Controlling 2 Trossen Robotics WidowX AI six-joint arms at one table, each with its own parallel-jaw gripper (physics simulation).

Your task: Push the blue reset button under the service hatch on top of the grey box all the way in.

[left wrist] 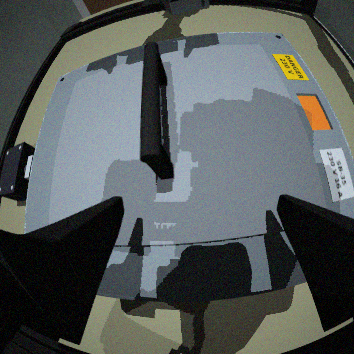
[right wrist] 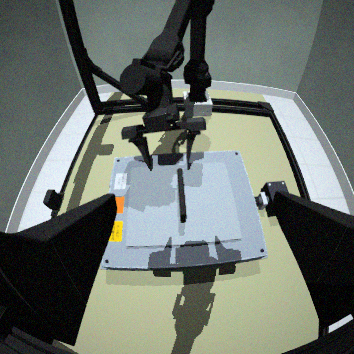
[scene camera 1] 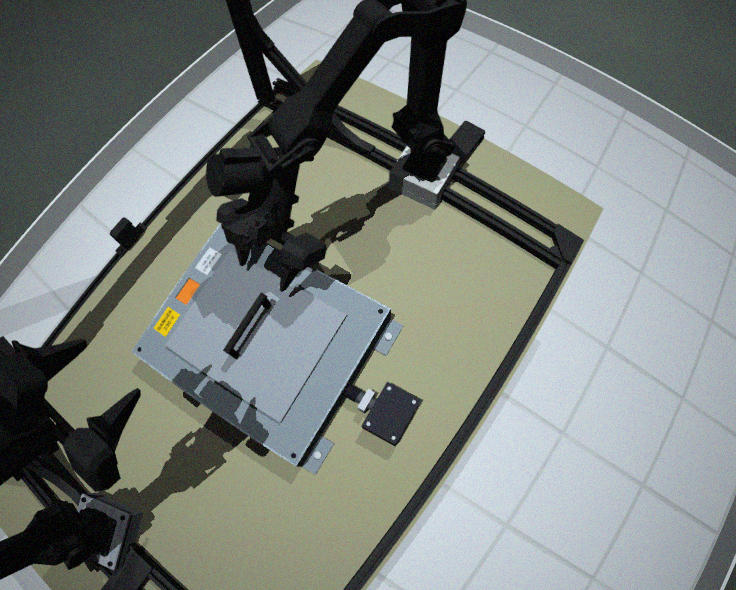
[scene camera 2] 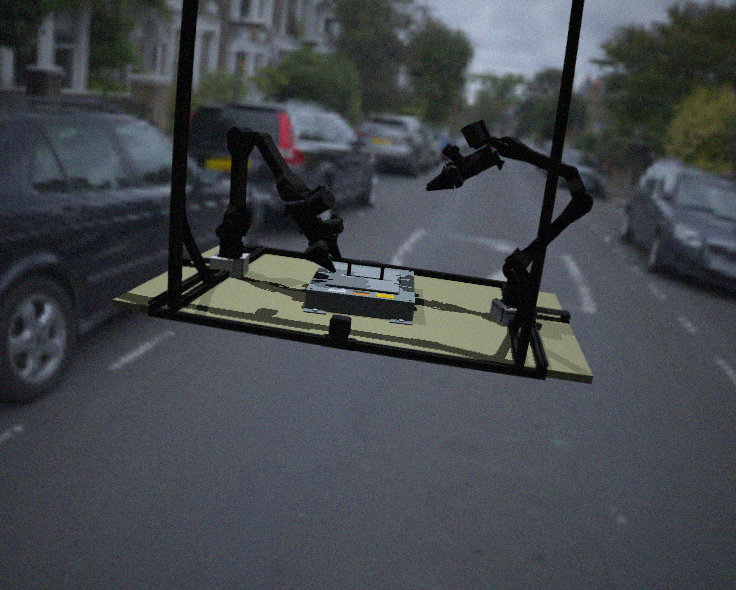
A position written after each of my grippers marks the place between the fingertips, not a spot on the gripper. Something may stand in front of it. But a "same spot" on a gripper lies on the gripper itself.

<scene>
my left gripper: left wrist; right wrist 167, 164; scene camera 1; scene camera 2 338, 266
my right gripper: right wrist; scene camera 1 111, 365; scene camera 2; not seen in the left wrist view (out of frame)
same spot on my left gripper: (scene camera 1: 289, 272) = (left wrist: 32, 230)
same spot on my right gripper: (scene camera 2: 443, 181) = (right wrist: 63, 274)
</scene>
